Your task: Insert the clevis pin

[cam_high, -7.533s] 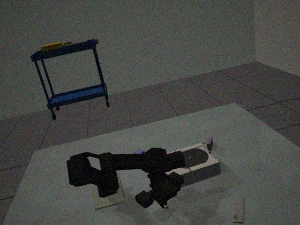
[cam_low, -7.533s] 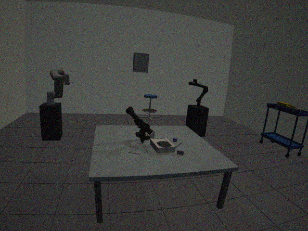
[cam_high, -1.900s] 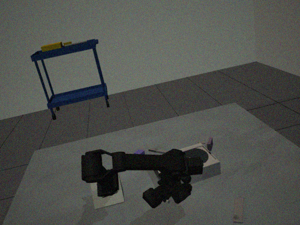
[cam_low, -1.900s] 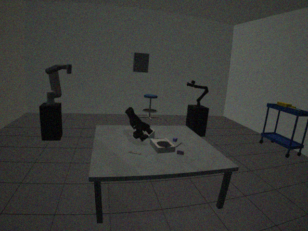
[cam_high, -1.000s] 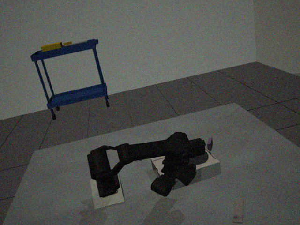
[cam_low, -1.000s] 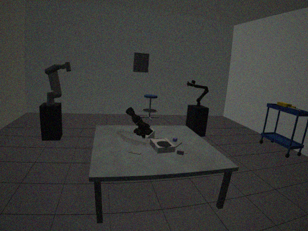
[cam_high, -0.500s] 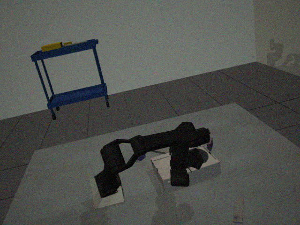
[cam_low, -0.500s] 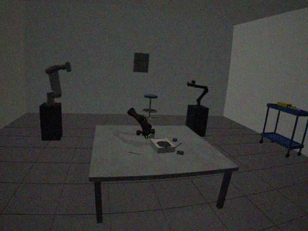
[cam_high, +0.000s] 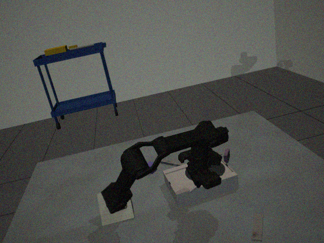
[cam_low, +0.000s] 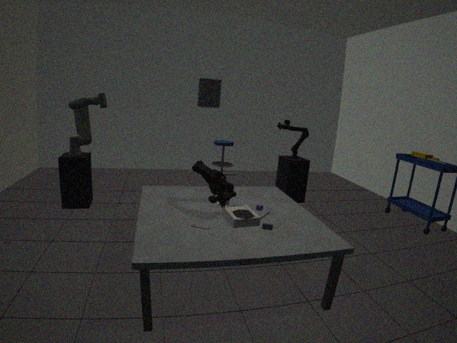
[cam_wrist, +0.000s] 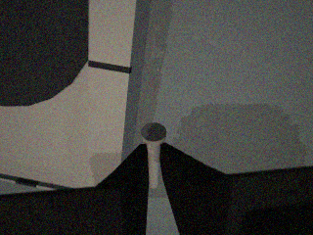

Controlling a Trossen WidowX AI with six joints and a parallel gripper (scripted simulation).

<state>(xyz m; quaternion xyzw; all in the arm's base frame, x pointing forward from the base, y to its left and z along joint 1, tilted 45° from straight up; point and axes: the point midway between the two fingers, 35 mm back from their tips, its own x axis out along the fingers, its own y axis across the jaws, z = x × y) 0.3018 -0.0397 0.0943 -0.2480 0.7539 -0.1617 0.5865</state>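
The steel clevis pin lies 10 mm behind my gripper tip. Round my gripper tip: rimmed steel tray 40 mm ahead, 120 mm to the left, 40 mm below; then flat pale strip 120 mm ahead, 190 mm to the right, 80 mm below; then dark aluminium disc 70 mm ahead, 130 mm to the left, 30 mm below.
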